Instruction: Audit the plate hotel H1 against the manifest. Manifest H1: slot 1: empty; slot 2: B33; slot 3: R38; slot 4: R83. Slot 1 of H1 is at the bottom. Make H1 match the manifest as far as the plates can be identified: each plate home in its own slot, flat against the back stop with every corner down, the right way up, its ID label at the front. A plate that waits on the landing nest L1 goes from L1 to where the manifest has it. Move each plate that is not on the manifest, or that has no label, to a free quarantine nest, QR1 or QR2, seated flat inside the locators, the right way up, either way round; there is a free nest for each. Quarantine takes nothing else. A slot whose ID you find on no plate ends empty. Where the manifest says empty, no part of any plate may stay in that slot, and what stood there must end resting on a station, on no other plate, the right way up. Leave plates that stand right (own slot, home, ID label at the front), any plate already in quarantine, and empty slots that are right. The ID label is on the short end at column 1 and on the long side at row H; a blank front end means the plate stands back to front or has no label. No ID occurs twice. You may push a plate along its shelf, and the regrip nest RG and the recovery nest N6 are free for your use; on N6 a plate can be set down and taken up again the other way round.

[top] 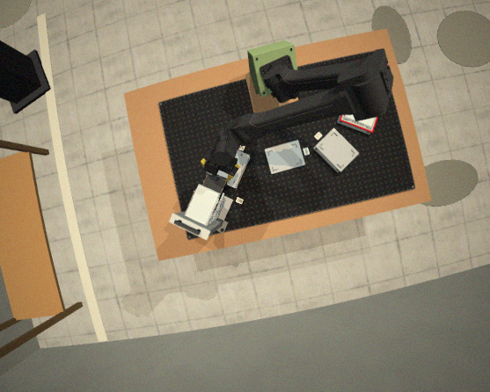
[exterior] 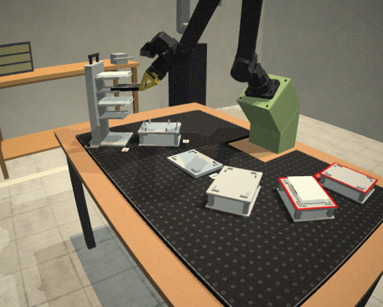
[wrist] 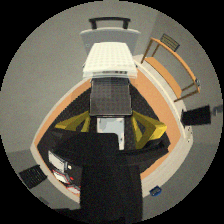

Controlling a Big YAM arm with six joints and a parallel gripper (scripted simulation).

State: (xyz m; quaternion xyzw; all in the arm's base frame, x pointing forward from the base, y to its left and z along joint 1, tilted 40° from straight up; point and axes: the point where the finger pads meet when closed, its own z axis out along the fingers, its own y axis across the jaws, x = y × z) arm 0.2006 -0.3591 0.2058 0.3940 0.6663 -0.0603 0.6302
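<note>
The dark plate is 5 cm to the right of my hand and 4 cm ahead of it. Also, from my hand: flat nest: 29 cm to the left, 22 cm below, 3 cm ahead; then plate hotel H1: 15 cm to the right, 12 cm ahead, 7 cm below; then N6 tag: 39 cm to the left, 23 cm below, 5 cm ahead.
</note>
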